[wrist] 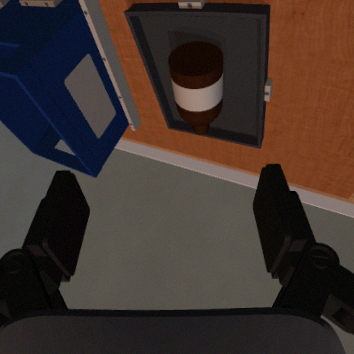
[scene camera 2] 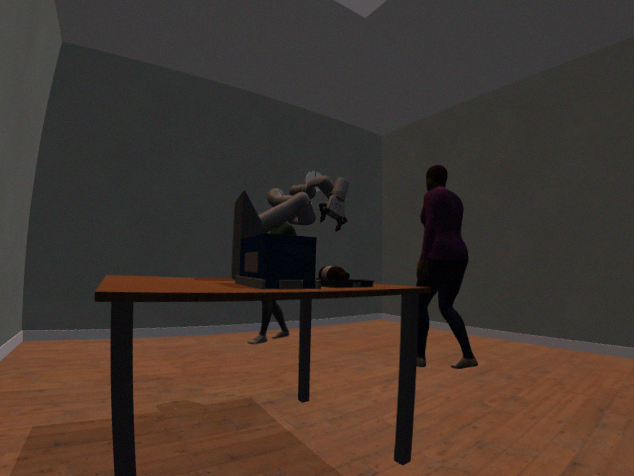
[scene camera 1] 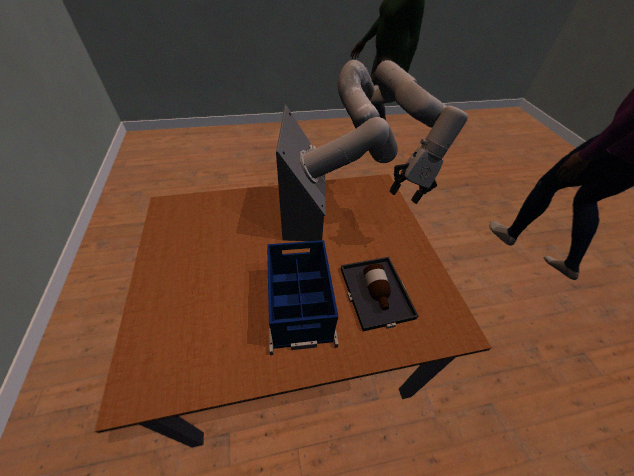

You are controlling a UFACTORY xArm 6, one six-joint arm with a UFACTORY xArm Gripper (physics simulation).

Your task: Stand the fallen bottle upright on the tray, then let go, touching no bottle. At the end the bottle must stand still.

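Places are measured from the arm's base along level axes (x left, y ahead, z down), in millimetres.
Where they show: gripper, fingertip midpoint: (wrist: 168, 187) (scene camera 2: 329, 225) (scene camera 1: 402, 197); arm's base, link origin: (scene camera 2: 257, 226) (scene camera 1: 308, 167).
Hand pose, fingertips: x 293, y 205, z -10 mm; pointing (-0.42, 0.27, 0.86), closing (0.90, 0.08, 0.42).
Things, the pixels of their centre, and the offset from my fingertips.
- brown bottle, body centre: (wrist: 198, 98) (scene camera 1: 379, 288) (scene camera 2: 335, 275) dx -89, dy +196, dz +232 mm
- dark tray, body centre: (wrist: 204, 82) (scene camera 1: 376, 291) (scene camera 2: 334, 282) dx -89, dy +190, dz +261 mm
- blue crate, body centre: (wrist: 54, 90) (scene camera 1: 299, 292) (scene camera 2: 275, 262) dx -364, dy +210, dz +186 mm
A brown bottle (scene camera 1: 377, 286) (scene camera 2: 333, 273) (wrist: 198, 93) with a white label lies on its side in the dark tray (scene camera 1: 354, 308) (scene camera 2: 366, 282) (wrist: 266, 60). In scene camera 1 its neck points to the table's front edge; in the wrist view its base faces the camera. My gripper (scene camera 1: 406, 195) (scene camera 2: 330, 223) (wrist: 168, 187) is open and empty. It hangs well above the table, behind the tray in scene camera 1, apart from the bottle.
A blue crate (scene camera 1: 303, 327) (scene camera 2: 286, 261) (wrist: 55, 90) with compartments stands beside the tray, with pale brackets at its foot. The grey slanted mount (scene camera 1: 301, 215) (scene camera 2: 240, 240) of the arm stands behind the crate. Two people stand beyond the wooden table (scene camera 1: 194, 307) (scene camera 2: 168, 286).
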